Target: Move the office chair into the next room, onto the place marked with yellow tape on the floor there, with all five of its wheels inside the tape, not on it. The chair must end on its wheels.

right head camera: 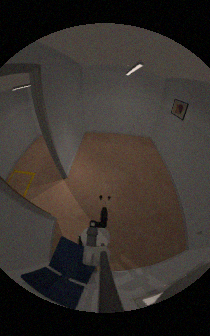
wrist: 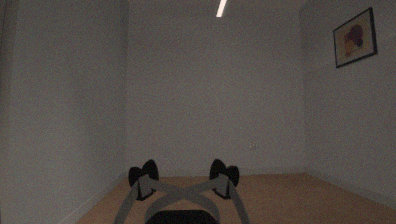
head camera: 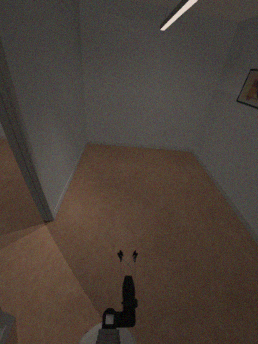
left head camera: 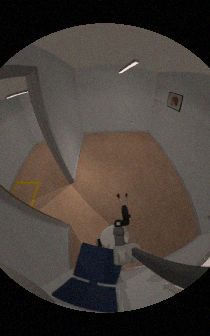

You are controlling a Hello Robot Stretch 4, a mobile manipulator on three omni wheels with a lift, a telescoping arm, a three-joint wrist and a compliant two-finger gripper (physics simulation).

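Frame: origin at the robot's base, x ahead, y left, z up, level; millimetres.
Seen in the pictures: gripper, fingertip midpoint: (right head camera: 104, 194) (wrist: 184, 172) (head camera: 127, 250) (left head camera: 121, 192).
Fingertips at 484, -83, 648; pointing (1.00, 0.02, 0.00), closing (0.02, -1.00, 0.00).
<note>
A point is followed by its place in that frame, as x, y, z.
The office chair, with a navy seat and backrest (left head camera: 97, 262) {-285, 213, 443} (right head camera: 69, 255) {-255, 247, 442}, shows at the bottom of both side head views, close beside the robot's base. Its wheels are mostly hidden; a small dark part of its base shows near the robot. The yellow tape outline (left head camera: 27, 183) (right head camera: 25, 173) lies on the floor at the far left, beyond a wall end, and is partly hidden by a nearer wall. My gripper (head camera: 127, 256) (left head camera: 122, 195) {484, -83, 648} (right head camera: 105, 197) {484, -83, 648} (wrist: 184, 172) {484, -83, 648} is open and empty, in front of the robot and apart from the chair.
A wall end (head camera: 25, 165) {1076, 800, 779} (left head camera: 49, 135) {1084, 772, 1080} (right head camera: 44, 125) {1083, 775, 1159} stands at the left, between the floor ahead and the taped area. A nearer wall (left head camera: 37, 227) {56, 732, 775} (right head camera: 27, 225) {-49, 730, 641} is at the lower left. A framed picture (left head camera: 175, 101) {2069, -1738, 1519} (right head camera: 179, 109) {2084, -1737, 1508} (wrist: 355, 39) {2096, -1737, 1518} hangs on the right wall.
</note>
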